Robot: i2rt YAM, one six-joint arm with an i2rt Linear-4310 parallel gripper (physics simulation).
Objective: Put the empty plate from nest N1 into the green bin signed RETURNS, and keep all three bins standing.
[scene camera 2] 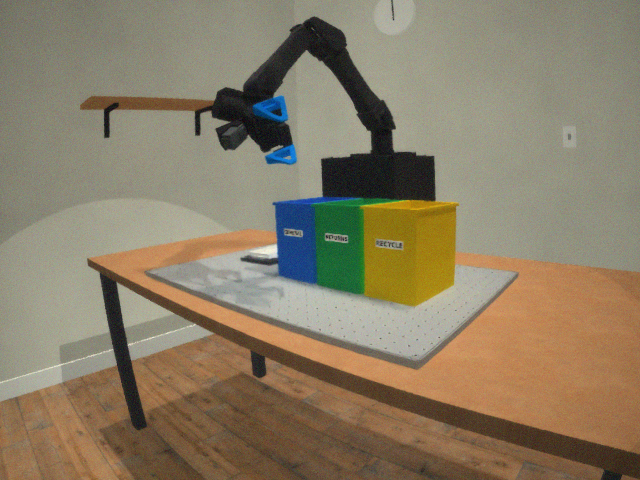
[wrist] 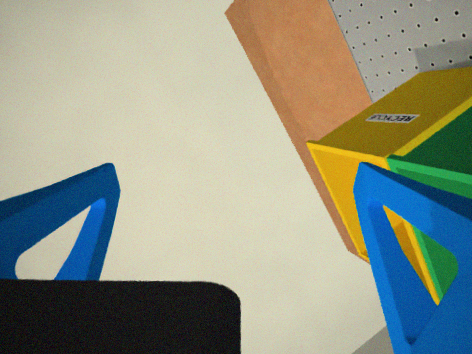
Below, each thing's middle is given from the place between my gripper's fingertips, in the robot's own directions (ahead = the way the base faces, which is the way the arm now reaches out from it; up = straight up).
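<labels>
From my hand: green returns bin (scene camera 2: pixel 339 225), 220 mm below, 180 mm behind, 30 mm to the left; blue general bin (scene camera 2: pixel 295 220), 220 mm below, 180 mm behind, 110 mm to the right; yellow recycle bin (scene camera 2: pixel 409 246), 220 mm below, 180 mm behind, 160 mm to the left.
</labels>
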